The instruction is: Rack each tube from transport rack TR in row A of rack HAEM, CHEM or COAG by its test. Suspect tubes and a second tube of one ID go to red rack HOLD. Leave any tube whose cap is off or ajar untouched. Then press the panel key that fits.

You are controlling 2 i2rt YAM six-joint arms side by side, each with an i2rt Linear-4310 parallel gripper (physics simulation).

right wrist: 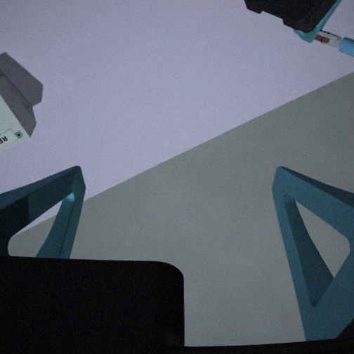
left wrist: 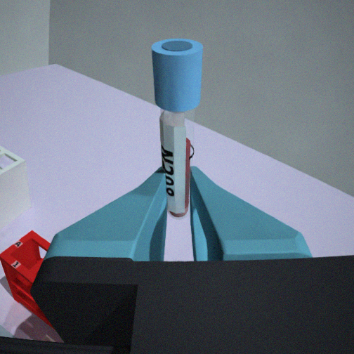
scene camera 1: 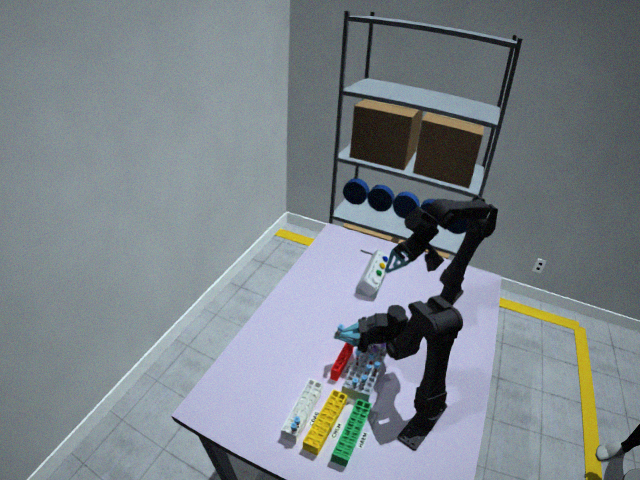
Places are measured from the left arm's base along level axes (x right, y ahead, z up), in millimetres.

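Where they show: left gripper, fingertip midpoint: [scene camera 1: 334, 335]; right gripper, fingertip midpoint: [scene camera 1: 390, 269]; left arm's base at its link origin: [scene camera 1: 423, 422]; right arm's base at its link origin: [scene camera 1: 446, 300].
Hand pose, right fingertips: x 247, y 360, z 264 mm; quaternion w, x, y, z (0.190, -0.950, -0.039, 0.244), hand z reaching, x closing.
Each offset is from my right fingertips to the centre of the thing. Level surfaces: height alone.
My left gripper [scene camera 1: 339, 334] is shut on a blue-capped tube [left wrist: 176, 80] [right wrist: 346, 46], upright in its wrist view, held above the table beyond the red HOLD rack {dx -246, dy -26, dz -235 mm} [scene camera 1: 339, 362] [left wrist: 17, 262]. Its cap is on; the white label shows dark characters, with red contents beside it. My right gripper [scene camera 1: 394, 267] [right wrist: 178, 176] is open and empty near the key panel {dx +183, dy +156, dz -222 mm} [scene camera 1: 372, 276] [right wrist: 11, 131]. Grey transport rack TR {dx -316, dy -127, dz -212 mm} [scene camera 1: 352, 388] holds several tubes. White COAG rack {dx -473, dy -61, dz -235 mm} [scene camera 1: 305, 403] holds two blue-capped tubes at its near end. Yellow CHEM rack {dx -455, dy -137, dz -235 mm} [scene camera 1: 324, 422] and green HAEM rack {dx -429, dy -216, dz -235 mm} [scene camera 1: 350, 434] show no tubes.
The racks stand close together on the lilac table {dz -263 mm} [scene camera 1: 258, 356], TR touching or nearly touching HOLD. The left arm reaches over TR. A shelf unit [scene camera 1: 338, 124] with two cardboard boxes [scene camera 1: 385, 135] [scene camera 1: 447, 150] stands behind the table.
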